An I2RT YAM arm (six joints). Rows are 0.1 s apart.
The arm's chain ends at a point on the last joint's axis. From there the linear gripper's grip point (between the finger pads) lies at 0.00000 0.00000 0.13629 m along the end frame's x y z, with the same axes.
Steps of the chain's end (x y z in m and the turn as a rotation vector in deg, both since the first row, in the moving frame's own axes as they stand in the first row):
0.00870, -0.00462, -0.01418, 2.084, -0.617, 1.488
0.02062, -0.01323, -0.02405, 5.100, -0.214, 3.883
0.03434, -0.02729, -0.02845, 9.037, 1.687, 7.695
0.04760, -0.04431, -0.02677, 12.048, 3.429, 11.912
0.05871, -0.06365, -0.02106, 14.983, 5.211, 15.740
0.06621, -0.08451, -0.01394, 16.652, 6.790, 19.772
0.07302, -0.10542, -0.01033, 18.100, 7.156, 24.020
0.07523, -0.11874, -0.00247, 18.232, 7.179, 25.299
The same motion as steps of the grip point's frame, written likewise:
0.00730, -0.00959, -0.01428, 2.084, -0.617, 1.488
0.02052, -0.02535, -0.02459, 5.100, -0.214, 3.883
0.03976, -0.04836, -0.03020, 9.037, 1.687, 7.695
0.05859, -0.07169, -0.03000, 12.048, 3.429, 11.912
0.07563, -0.09671, -0.02622, 14.983, 5.211, 15.740
0.08849, -0.11996, -0.02053, 16.652, 6.790, 19.772
0.09804, -0.14293, -0.01800, 18.100, 7.156, 24.020
0.10076, -0.15622, -0.01023, 18.232, 7.179, 25.299

